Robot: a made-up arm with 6 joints.
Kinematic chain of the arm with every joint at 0, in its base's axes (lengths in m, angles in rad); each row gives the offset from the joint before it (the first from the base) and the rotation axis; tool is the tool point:
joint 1: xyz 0 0 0.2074 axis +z
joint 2: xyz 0 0 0 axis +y
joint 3: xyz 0 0 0.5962 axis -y
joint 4: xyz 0 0 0 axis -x
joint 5: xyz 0.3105 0 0 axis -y
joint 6: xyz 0 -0.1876 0 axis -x
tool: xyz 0 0 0
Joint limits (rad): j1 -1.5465..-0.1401 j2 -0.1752..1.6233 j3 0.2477..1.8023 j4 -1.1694..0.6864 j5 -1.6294..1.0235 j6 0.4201..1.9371
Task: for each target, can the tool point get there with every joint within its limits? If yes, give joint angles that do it. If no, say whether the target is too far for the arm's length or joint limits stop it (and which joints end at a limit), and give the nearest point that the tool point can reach.
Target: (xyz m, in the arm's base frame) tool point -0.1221 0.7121 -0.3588
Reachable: no: joint limits stop it (at a limit: joint 1, joint 2, joint 3, joint 4) | nearest point 0.4712 -0.1405 -0.1620 | short by 1.057 m
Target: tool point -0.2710 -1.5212 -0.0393
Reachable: no: too far | nearest point -0.0964 -0.9294 0.0886 | short by 0.630 m
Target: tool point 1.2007 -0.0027 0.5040
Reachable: no: too far | nearest point 0.8958 -0.2004 0.4356 | short by 0.370 m
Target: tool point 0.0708 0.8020 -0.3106
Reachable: no: joint limits stop it (at a limit: joint 1, joint 2, joint 3, joint 4) | nearest point 0.4712 -0.1405 -0.1620 | short by 1.035 m
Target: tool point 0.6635 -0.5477 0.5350
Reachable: yes | joints -0.4711 1.1183 1.2833 0.0862 0.1525 1.5637
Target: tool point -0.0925 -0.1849 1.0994
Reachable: yes | joints -0.9289 -0.0114 1.1320 0.1718 0.1012 1.5207
